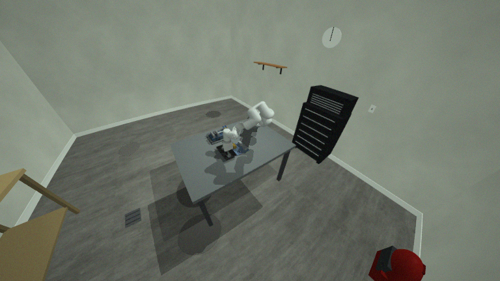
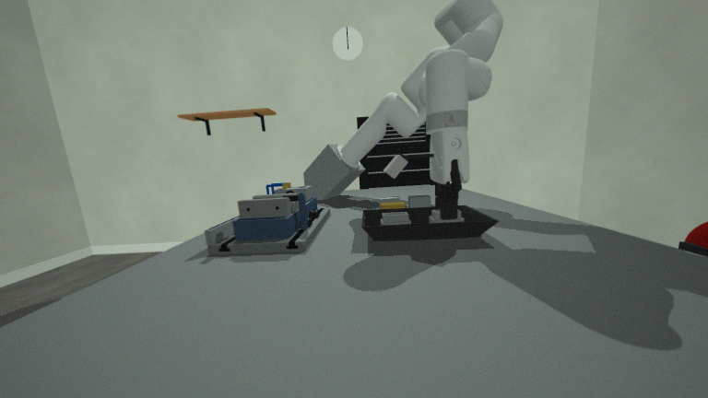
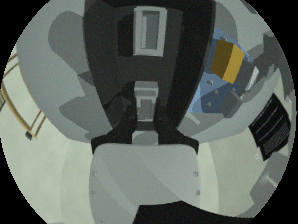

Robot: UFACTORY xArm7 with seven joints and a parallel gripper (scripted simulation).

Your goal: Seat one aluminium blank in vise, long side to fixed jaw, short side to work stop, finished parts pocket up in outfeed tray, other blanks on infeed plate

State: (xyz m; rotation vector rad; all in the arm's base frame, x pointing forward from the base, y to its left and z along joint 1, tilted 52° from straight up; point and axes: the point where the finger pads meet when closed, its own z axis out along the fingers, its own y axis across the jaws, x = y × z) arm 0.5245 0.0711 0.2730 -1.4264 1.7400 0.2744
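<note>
My gripper is now 22 cm past the grey aluminium blank, 3 cm above it and 1 cm to the left of it. Round my hand: vise: 37 cm to the right, 7 cm behind, 2 cm below; brass blank: 12 cm behind, 10 cm to the right, 3 cm below.
</note>
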